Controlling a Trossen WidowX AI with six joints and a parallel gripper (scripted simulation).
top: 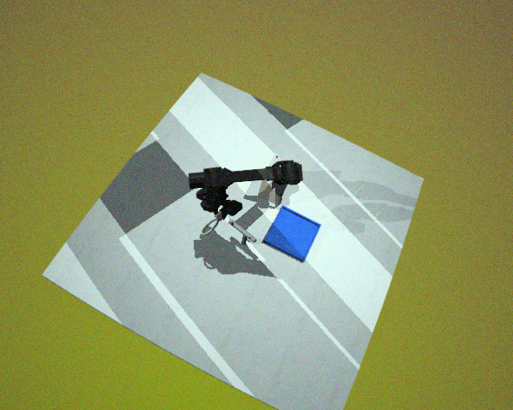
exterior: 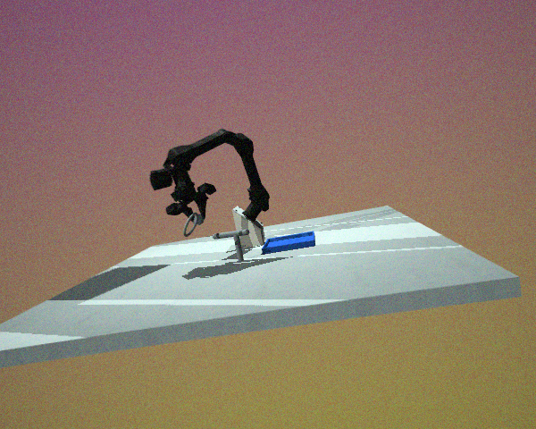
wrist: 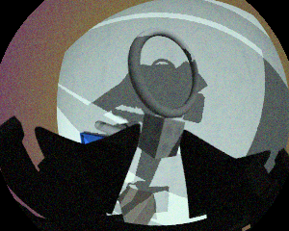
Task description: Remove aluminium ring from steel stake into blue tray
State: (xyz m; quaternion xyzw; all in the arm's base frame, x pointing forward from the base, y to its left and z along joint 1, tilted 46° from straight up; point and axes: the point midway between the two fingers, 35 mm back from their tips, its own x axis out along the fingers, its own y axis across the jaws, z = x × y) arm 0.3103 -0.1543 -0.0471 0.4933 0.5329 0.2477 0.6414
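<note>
Now: gripper tip 40 mm short of the aluminium ring and 10 mm to the left of it. From my gripper tip the other things lie so: blue tray (140 mm behind, 290 mm to the left, 160 mm below).
</note>
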